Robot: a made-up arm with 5 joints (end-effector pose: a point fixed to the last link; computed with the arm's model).
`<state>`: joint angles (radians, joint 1 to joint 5).
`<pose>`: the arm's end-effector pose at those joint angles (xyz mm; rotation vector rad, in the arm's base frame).
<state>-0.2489 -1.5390 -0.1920 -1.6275 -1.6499</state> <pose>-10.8 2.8 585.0 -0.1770 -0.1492 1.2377</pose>
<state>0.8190 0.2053 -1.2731 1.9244 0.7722</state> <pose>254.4 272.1 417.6 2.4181 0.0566 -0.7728</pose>
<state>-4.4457 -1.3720 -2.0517 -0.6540 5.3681</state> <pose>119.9 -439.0 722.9 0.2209 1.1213 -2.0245</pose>
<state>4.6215 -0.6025 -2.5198 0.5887 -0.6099</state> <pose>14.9 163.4 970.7 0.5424 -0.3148 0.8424</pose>
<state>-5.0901 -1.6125 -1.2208 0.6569 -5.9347</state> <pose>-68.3 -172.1 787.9 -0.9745 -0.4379 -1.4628</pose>
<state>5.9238 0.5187 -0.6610 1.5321 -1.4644</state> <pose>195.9 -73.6 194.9 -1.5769 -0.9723 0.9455</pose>
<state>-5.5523 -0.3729 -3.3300 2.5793 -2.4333</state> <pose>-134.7 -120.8 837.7 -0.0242 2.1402 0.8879</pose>
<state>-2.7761 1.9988 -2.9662 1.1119 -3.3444</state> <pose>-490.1 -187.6 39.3 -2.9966 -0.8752 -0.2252</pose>
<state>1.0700 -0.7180 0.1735 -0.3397 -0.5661</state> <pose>85.1 155.4 346.2 -1.8196 -1.9424 -1.2201</pose>
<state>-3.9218 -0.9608 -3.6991 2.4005 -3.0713</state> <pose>323.1 -319.8 565.7 -1.0251 0.4642 2.2349</pose>
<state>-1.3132 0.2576 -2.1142 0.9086 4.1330</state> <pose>116.4 -441.9 735.2 2.0096 0.8938 -0.1808</pose>
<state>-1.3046 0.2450 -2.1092 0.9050 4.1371</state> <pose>119.2 -437.1 739.4 1.9970 0.8936 -0.1752</pose>
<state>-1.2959 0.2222 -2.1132 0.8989 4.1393</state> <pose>120.4 -427.0 751.6 1.9638 0.8864 -0.1732</pose>
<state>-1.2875 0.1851 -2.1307 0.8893 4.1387</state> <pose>119.0 -408.7 774.5 1.9012 0.8684 -0.1764</pose>
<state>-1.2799 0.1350 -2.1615 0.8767 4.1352</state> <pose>114.1 -381.3 806.4 1.8114 0.8396 -0.1845</pose>
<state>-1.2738 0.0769 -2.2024 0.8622 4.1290</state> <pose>105.8 -345.6 842.4 1.7035 0.8024 -0.1966</pose>
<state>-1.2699 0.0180 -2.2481 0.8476 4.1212</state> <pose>94.8 -305.5 876.6 1.5913 0.7609 -0.2111</pose>
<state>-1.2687 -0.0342 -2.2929 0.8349 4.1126</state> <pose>83.0 -266.2 904.7 1.4889 0.7210 -0.2268</pose>
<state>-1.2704 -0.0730 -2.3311 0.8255 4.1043</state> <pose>72.5 -234.1 924.3 1.4091 0.6880 -0.2422</pose>
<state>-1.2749 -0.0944 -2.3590 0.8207 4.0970</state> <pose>65.2 -213.9 935.5 1.3598 0.6663 -0.2563</pose>
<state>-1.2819 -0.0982 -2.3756 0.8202 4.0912</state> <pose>61.5 -206.9 939.7 1.3418 0.6565 -0.2684</pose>
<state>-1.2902 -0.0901 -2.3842 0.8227 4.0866</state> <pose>60.3 -209.2 939.5 1.3452 0.6551 -0.2786</pose>
